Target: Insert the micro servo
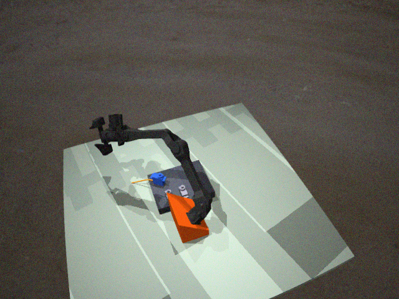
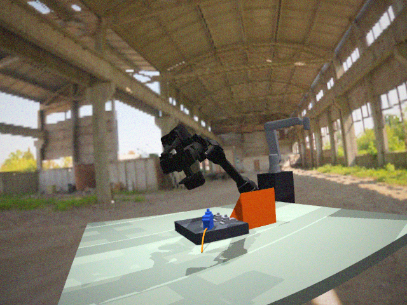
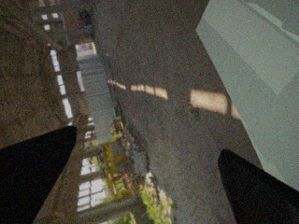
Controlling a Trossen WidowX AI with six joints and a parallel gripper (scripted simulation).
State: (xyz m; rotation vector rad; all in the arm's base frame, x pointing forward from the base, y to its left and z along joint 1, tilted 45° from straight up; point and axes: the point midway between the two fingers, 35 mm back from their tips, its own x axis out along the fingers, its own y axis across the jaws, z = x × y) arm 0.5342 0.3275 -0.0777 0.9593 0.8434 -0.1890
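My gripper tip is 350 mm to the left of the dark grey deck, 280 mm above it and 240 mm past it.
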